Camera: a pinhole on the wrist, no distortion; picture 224 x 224 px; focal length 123.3 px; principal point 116.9 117.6 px. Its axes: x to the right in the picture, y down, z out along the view. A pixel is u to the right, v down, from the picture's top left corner.
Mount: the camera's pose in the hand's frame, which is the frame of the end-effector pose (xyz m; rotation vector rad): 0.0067 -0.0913 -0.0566 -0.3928 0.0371 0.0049
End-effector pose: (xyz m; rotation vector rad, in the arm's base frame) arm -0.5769 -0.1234 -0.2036 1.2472 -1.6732 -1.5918
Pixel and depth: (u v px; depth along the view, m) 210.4 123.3 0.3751
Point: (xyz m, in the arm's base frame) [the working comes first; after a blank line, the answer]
In the camera's frame: 0.2844 0.0173 0.3751

-0.9635 -0.2611 -0.2564
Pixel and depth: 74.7 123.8 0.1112
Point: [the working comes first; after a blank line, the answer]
In the camera's frame: -0.0381 0.0056 0.1112

-0.5917 -0.0727 -0.2473
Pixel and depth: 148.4 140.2 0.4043
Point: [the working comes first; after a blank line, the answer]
In the camera's frame: 0.1033 0.0741 0.4043

-0.9100 -0.1058 -0.1568
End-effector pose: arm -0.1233 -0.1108 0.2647 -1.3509 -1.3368 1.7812
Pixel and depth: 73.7 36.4 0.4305
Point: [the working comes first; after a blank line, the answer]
In the camera's frame: -0.1508 -0.2835 0.4305

-0.5249 -0.3235 0.4917
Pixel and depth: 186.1 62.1 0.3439
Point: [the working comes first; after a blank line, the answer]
In the camera's frame: 0.1930 -0.1548 0.3439

-0.5035 -0.0135 0.2778
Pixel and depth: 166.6 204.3 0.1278
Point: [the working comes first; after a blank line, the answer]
In the camera's frame: 0.0515 0.0899 0.1278

-0.1627 -0.0835 0.2033
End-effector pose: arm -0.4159 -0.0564 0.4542 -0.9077 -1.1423 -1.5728
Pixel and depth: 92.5 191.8 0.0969
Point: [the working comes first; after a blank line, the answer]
In the camera's frame: -0.0192 0.0583 0.0969

-0.4132 -0.0430 0.4483
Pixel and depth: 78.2 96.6 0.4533
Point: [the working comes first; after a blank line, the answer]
In the camera's frame: -0.1423 -0.0772 0.4533

-0.3608 0.3541 0.4607
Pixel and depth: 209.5 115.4 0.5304
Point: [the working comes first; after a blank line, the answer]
In the camera's frame: 0.3983 -0.0095 0.5304

-0.4174 0.2235 0.9922
